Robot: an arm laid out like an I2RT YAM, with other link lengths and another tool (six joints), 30 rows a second.
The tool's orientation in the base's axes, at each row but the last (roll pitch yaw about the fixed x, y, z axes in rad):
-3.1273 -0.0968 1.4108
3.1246 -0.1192 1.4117
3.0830 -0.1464 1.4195
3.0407 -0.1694 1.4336
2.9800 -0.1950 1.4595
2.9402 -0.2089 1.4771
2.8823 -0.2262 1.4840
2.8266 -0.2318 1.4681
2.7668 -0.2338 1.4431
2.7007 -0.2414 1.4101
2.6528 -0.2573 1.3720
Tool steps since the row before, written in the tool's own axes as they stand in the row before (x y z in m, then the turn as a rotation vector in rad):
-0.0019 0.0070 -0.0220 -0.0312 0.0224 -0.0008
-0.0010 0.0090 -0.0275 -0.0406 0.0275 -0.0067
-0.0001 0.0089 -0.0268 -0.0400 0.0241 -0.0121
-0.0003 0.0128 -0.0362 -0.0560 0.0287 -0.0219
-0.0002 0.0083 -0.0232 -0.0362 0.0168 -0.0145
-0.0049 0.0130 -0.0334 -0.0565 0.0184 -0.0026
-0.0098 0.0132 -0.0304 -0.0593 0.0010 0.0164
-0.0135 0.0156 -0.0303 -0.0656 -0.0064 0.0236
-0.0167 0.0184 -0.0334 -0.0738 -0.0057 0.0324
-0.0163 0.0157 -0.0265 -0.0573 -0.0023 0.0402
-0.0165 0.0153 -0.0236 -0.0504 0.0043 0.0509
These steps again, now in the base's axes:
0.0066 -0.0051 0.0216 0.0172 -0.0343 -0.0025
0.0077 -0.0056 0.0273 0.0205 -0.0450 0.0023
0.0066 -0.0051 0.0270 0.0168 -0.0446 0.0075
0.0081 -0.0078 0.0367 0.0180 -0.0624 0.0149
0.0039 -0.0054 0.0237 0.0098 -0.0402 0.0097
0.0049 -0.0126 0.0335 0.0121 -0.0580 -0.0056
0.0035 -0.0173 0.0297 0.0004 -0.0545 -0.0285
0.0033 -0.0213 0.0296 -0.0048 -0.0581 -0.0388
0.0017 -0.0254 0.0329 -0.0017 -0.0646 -0.0485
-0.0009 -0.0233 0.0259 0.0074 -0.0485 -0.0500
-0.0022 -0.0231 0.0229 0.0197 -0.0425 -0.0543

